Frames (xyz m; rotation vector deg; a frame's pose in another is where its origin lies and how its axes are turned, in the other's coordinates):
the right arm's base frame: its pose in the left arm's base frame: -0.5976 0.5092 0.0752 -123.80 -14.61 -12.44
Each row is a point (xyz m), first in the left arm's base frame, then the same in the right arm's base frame.
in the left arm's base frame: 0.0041 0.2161 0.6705
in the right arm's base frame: 0.6987 -0.1482 -0.5405
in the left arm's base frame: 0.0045 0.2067 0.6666
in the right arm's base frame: 0.6972 -0.1398 -0.5460
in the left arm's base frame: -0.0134 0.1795 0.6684
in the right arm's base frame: 0.6777 -0.1308 -0.5706
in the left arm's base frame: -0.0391 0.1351 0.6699
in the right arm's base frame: 0.6488 -0.1140 -0.6096
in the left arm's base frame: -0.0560 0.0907 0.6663
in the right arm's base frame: 0.6272 -0.0910 -0.6452
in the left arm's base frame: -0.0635 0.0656 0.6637
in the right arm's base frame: 0.6168 -0.0769 -0.6649
